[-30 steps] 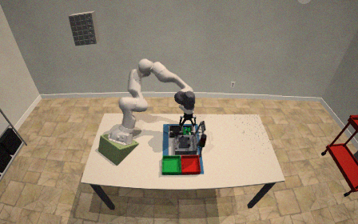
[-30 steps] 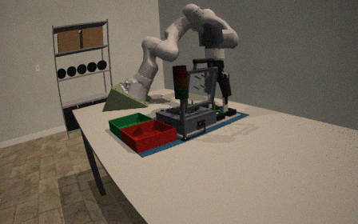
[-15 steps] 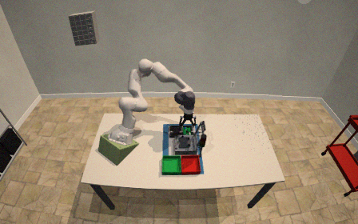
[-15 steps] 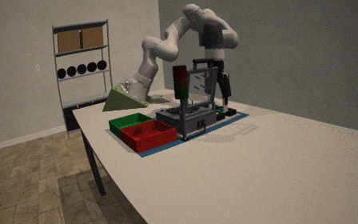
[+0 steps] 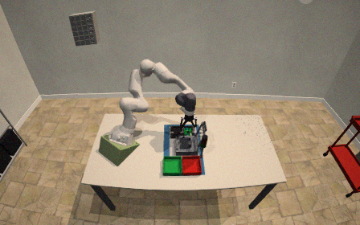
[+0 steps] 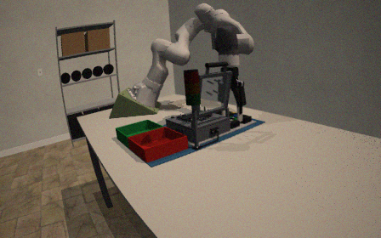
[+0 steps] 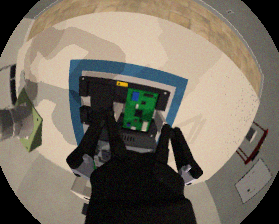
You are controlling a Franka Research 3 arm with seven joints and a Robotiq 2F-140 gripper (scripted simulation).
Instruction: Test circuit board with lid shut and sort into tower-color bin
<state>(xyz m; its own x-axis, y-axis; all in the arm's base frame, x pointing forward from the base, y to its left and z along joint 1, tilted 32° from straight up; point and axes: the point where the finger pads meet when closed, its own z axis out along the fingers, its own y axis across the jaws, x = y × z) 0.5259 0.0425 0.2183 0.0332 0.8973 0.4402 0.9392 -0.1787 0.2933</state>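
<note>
Right now my hand is 2 cm above the green circuit board. The rest, counted from my hand: plate: 16 cm to the right, 4 cm behind, 3 cm above; then red bin: 37 cm to the right, 3 cm below, 1 cm behind; then clear lid: 18 cm to the right, 14 cm above, 8 cm ahead.
</note>
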